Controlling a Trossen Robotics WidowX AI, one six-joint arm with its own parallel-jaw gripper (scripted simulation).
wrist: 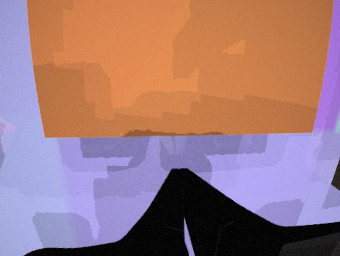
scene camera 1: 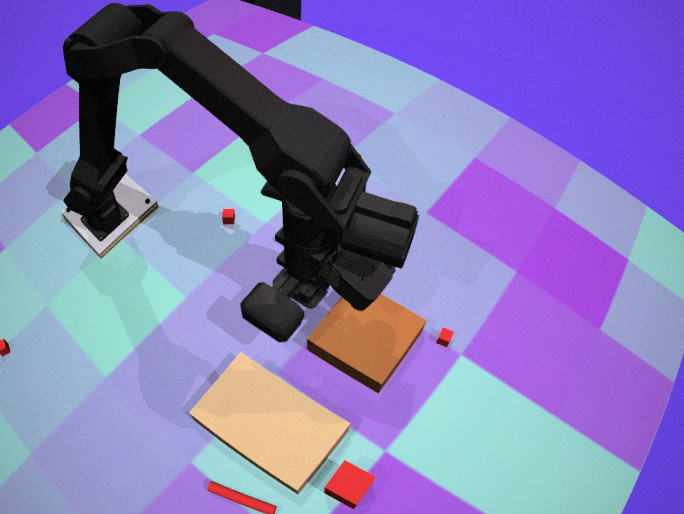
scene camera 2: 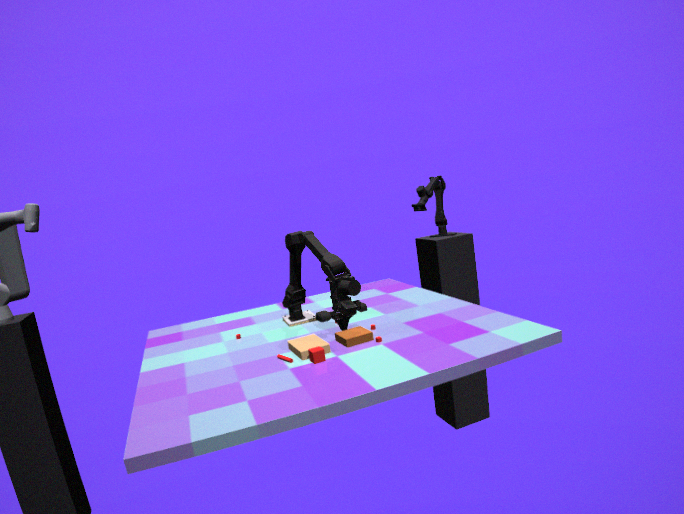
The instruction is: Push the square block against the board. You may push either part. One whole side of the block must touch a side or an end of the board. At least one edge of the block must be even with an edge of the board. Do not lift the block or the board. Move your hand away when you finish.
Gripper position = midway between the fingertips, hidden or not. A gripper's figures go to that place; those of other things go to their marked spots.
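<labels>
There is my gripper (scene camera 1: 309,304), 70 cm from the lens. A square block (scene camera 1: 369,346) sits 65 cm from the lens, and I find a board (scene camera 1: 284,433) at 61 cm from the lens.
</labels>
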